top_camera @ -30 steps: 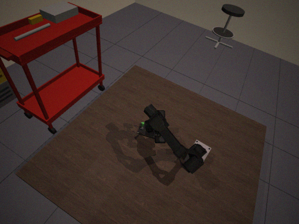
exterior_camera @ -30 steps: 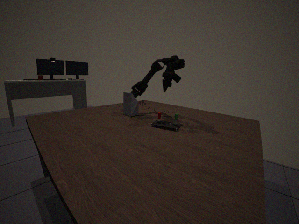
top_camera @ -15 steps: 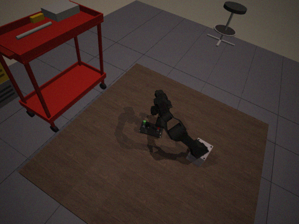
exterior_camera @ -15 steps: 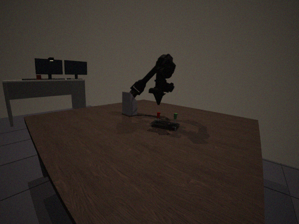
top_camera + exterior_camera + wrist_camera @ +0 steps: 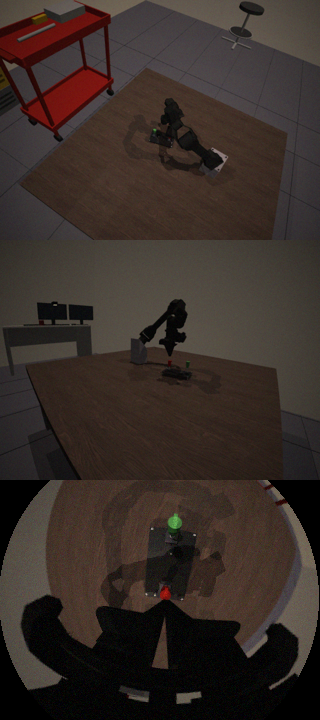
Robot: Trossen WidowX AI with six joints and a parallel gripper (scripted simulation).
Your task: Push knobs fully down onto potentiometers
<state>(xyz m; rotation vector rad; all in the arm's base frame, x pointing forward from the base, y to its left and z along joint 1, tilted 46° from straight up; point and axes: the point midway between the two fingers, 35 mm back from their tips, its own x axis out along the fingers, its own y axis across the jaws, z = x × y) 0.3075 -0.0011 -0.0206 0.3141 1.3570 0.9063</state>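
Now: the red knob 4 cm below my gripper tip. The rest, counted from my gripper tip: green knob 10 cm ahead, 4 cm to the left, 3 cm below.
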